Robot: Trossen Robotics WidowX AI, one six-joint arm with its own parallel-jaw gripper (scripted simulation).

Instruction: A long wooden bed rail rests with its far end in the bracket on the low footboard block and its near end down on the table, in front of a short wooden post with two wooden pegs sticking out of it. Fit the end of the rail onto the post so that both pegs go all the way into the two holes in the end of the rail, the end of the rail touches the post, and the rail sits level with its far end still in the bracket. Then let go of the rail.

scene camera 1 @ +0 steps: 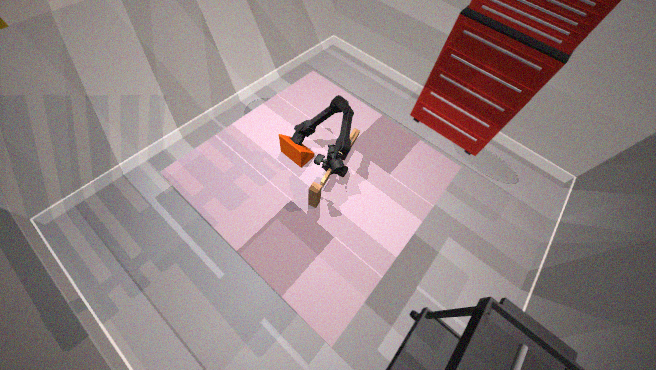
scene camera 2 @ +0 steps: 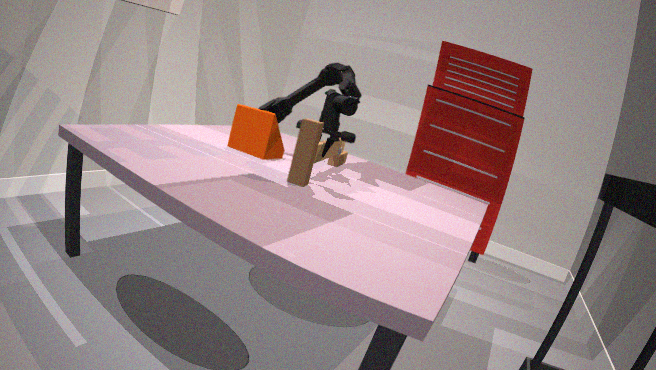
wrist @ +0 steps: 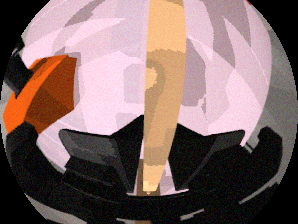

Labels:
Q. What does my gripper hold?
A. A wooden bed rail.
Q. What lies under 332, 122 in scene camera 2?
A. My gripper.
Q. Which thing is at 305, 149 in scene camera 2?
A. A wooden post.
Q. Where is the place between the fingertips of my gripper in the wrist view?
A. At 152, 118

